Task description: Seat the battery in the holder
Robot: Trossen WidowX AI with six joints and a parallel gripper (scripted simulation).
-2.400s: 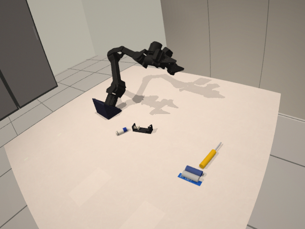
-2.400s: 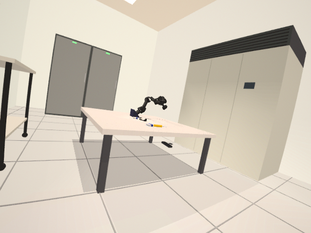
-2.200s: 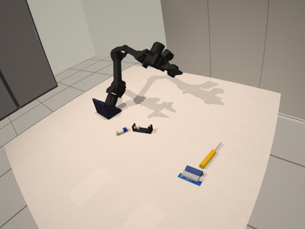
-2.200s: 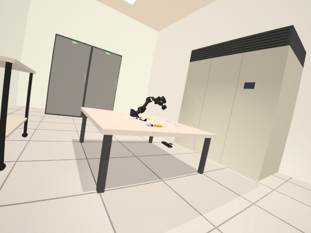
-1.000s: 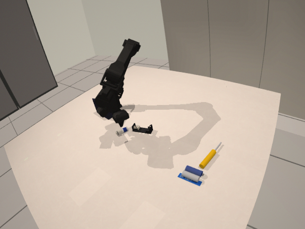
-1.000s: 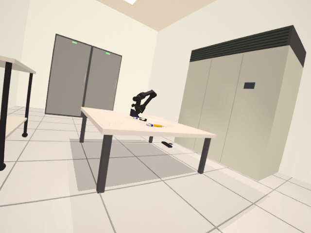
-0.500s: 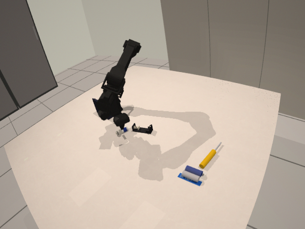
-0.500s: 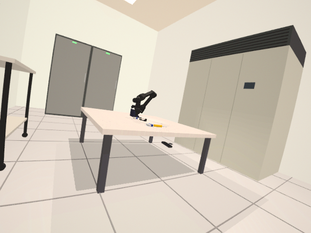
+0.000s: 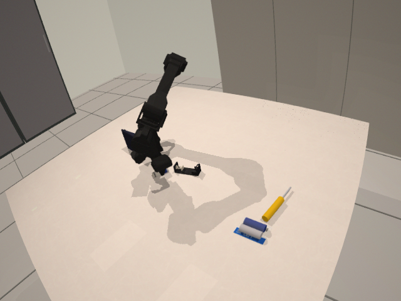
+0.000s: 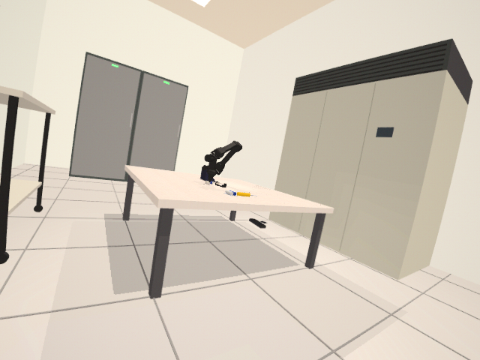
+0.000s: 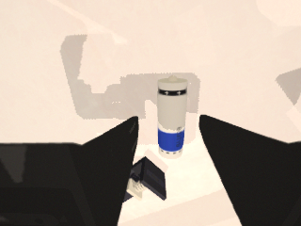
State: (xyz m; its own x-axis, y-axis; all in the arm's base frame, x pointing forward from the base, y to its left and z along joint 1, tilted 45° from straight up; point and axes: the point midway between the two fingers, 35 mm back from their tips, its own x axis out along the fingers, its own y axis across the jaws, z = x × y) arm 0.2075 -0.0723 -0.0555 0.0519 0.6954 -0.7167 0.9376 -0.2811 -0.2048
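The battery is right at my gripper tip. Also, from my gripper tip: yellow-handled screwdriver (420 mm ahead, 100 mm to the left).
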